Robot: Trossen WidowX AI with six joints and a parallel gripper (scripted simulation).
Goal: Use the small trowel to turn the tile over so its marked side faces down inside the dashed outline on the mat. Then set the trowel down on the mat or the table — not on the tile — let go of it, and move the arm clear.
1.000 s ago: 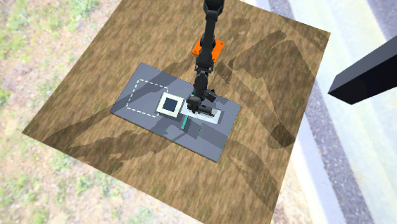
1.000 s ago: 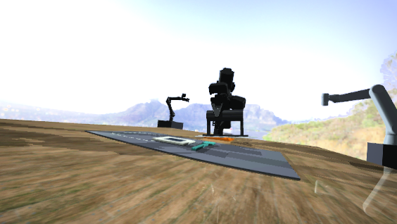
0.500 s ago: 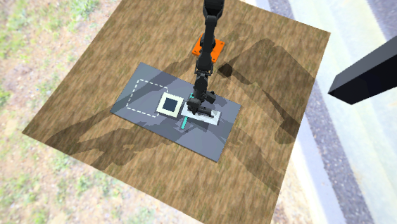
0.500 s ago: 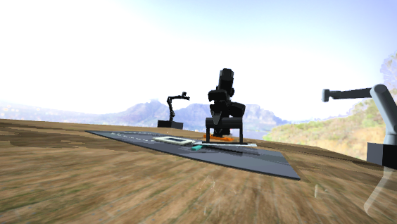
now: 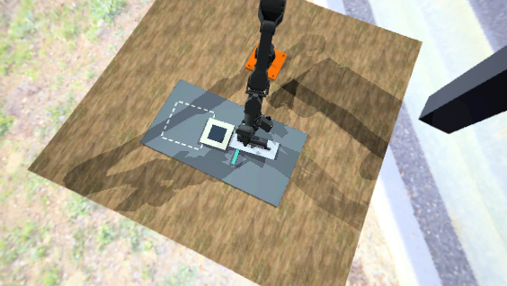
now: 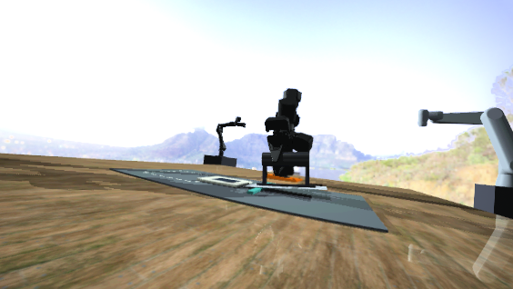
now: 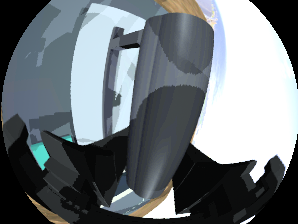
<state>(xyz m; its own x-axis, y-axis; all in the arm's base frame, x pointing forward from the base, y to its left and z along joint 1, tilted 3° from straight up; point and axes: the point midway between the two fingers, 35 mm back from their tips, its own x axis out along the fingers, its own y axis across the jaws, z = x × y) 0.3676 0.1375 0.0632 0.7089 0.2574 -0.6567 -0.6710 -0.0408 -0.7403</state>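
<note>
The teal flat tool is 40 mm behind my gripper tip, 40 mm to the right of it and 60 mm below it. Also, from my gripper tip: trowel 20 mm behind, 10 mm to the right, 10 mm below; then grey mat 10 mm ahead, 100 mm to the right, 80 mm below; then tile 10 mm ahead, 140 mm to the right, 60 mm below.
</note>
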